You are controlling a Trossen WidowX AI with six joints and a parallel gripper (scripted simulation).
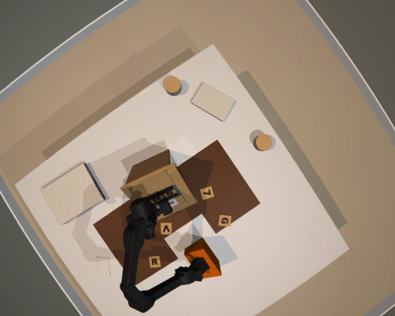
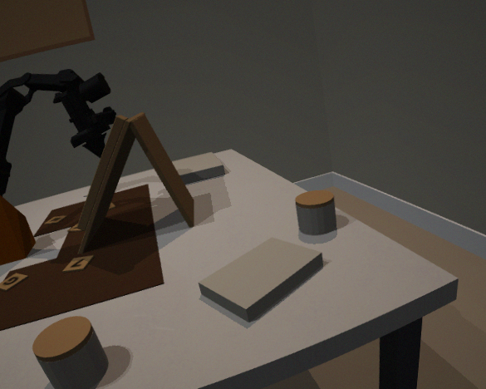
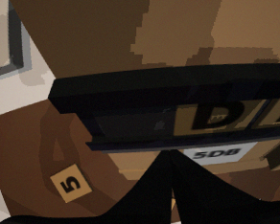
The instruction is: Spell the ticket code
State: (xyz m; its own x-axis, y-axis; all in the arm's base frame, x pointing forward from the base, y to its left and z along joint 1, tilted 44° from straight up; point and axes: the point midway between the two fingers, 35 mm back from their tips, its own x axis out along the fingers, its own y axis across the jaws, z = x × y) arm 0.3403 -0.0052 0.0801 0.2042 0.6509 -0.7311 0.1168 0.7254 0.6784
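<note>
Now: gripper tip 40 mm past the white ticket, 60 mm to the left of it and 100 mm above it. From my gripper tip the other things lie so: brown mat (140 mm behind, 40 mm to the right, 180 mm below); then pale card (150 mm behind, 430 mm to the left, 180 mm below); then flat slab (270 mm ahead, 500 mm to the right, 170 mm below).
</note>
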